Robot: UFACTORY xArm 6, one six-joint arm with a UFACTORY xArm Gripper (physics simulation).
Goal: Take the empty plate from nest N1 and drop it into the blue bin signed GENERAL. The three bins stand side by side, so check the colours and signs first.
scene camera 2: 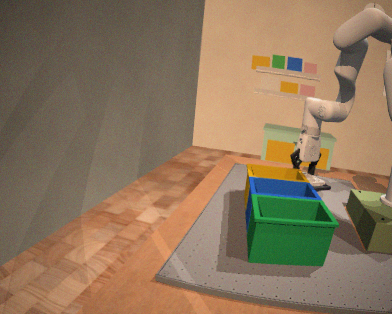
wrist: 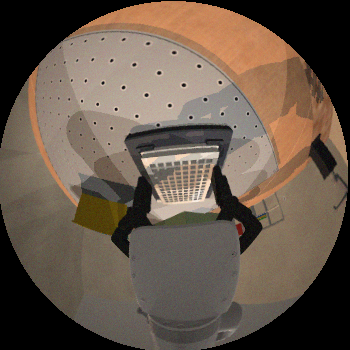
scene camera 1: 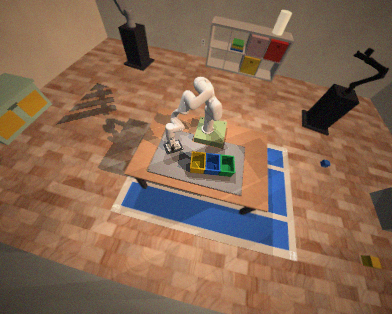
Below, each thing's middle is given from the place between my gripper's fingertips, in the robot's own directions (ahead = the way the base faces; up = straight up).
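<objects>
The dark nest (wrist: 186, 134) sits 2 cm behind my hand, 1 cm to the left of it and 2 cm below it. As for the pale gridded plate (wrist: 180, 173), my gripper is 1 cm above it, and it is also 2 cm past the plate and 1 cm to the right of it.
</objects>
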